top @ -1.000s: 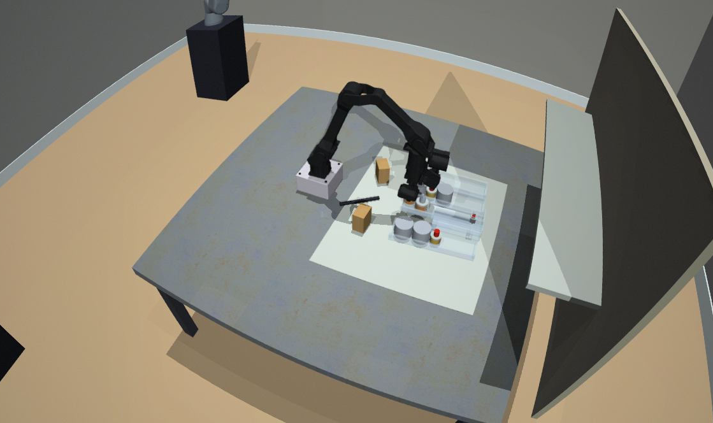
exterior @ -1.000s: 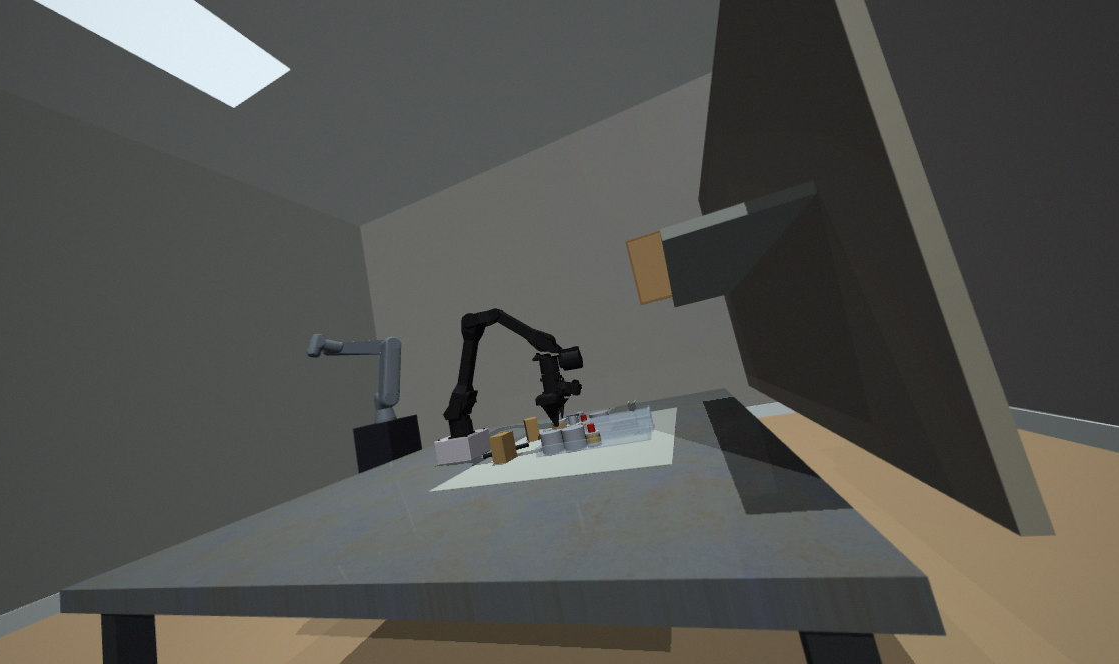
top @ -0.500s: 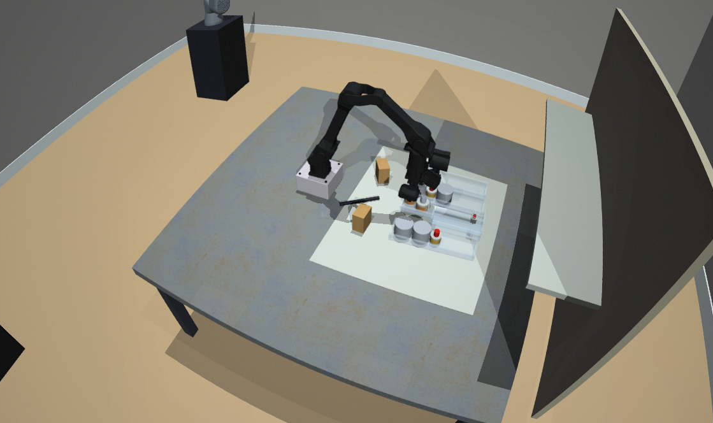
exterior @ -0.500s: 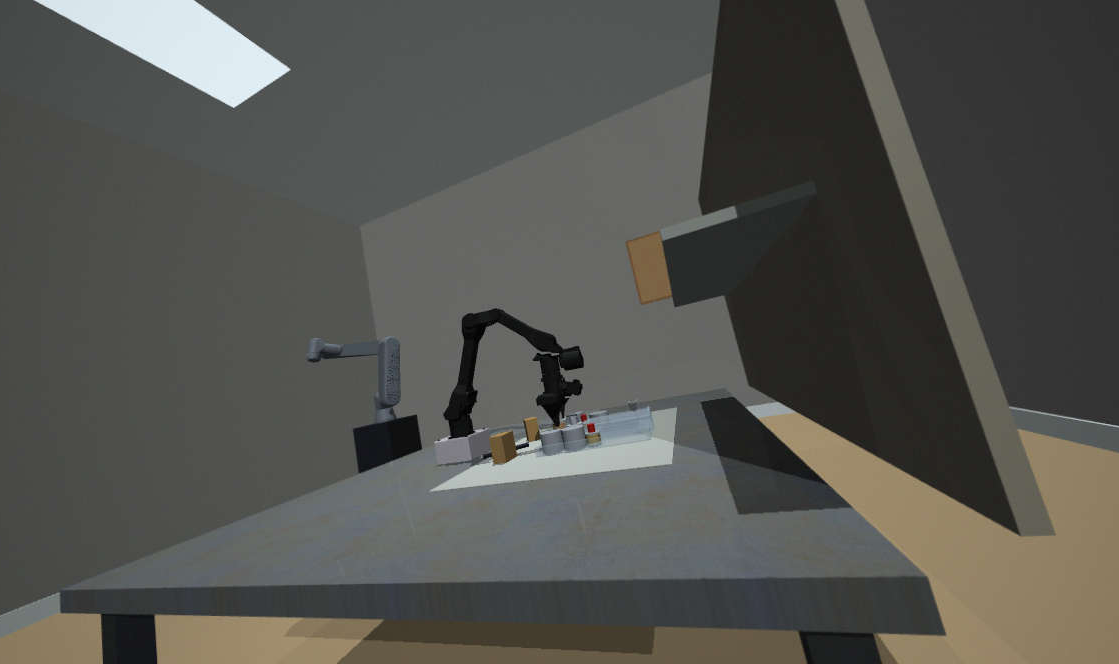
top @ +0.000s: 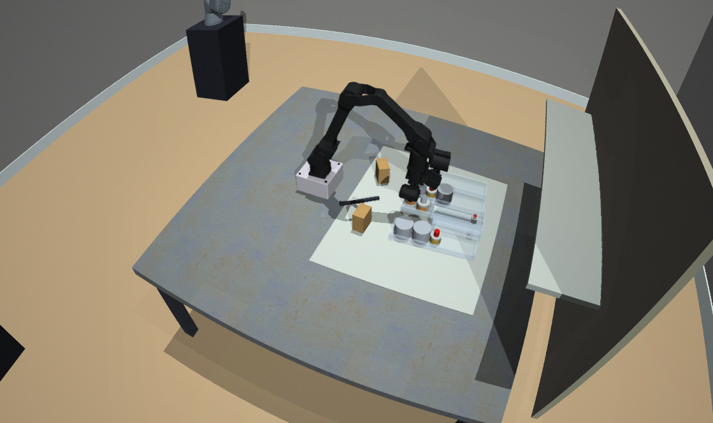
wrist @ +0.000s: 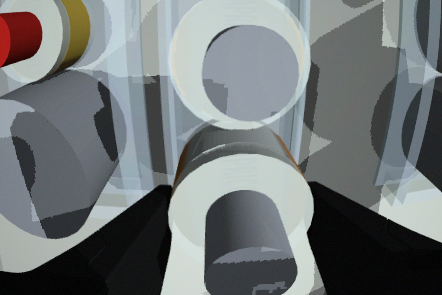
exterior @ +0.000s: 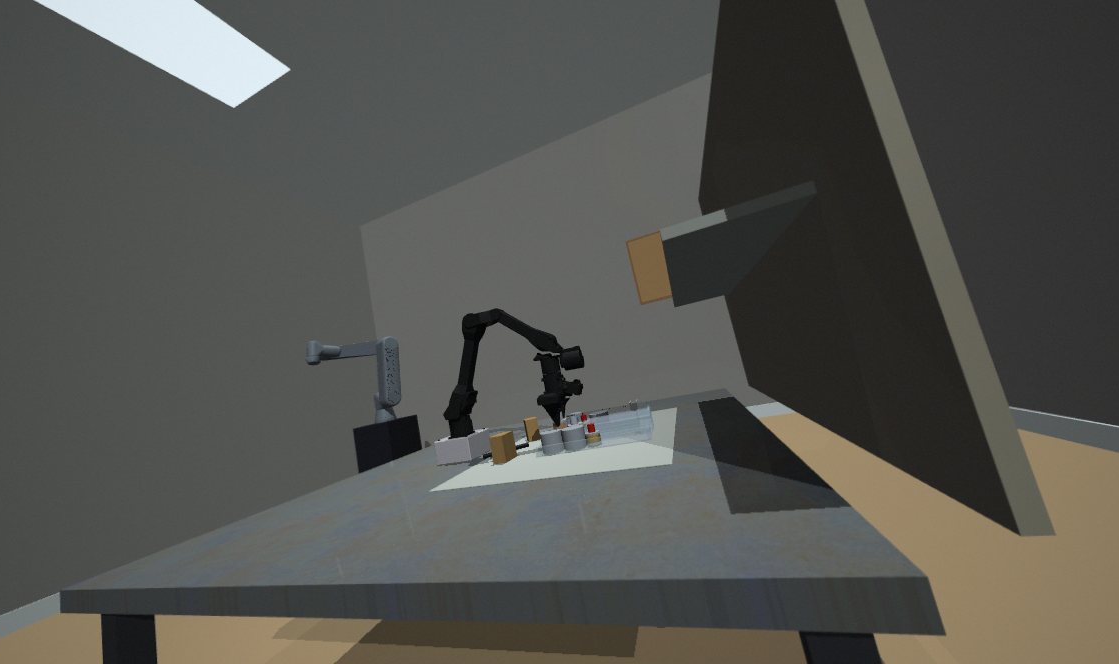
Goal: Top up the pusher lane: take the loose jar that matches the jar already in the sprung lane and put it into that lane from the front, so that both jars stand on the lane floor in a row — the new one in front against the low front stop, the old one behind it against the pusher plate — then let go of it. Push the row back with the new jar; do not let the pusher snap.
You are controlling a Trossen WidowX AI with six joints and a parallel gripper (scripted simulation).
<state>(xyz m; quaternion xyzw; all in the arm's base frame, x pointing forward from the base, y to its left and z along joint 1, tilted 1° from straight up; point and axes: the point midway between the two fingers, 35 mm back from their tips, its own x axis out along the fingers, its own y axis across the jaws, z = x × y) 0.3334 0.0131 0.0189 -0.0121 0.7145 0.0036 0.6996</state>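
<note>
My gripper tip is now 15 cm short of the lane rack, 3 cm above it and 2 cm to the left of it. Round my gripper tip: black stick (17 cm behind, 4 cm to the right, 4 cm below); then red tip (23 cm ahead, 3 cm to the right, 2 cm above).
</note>
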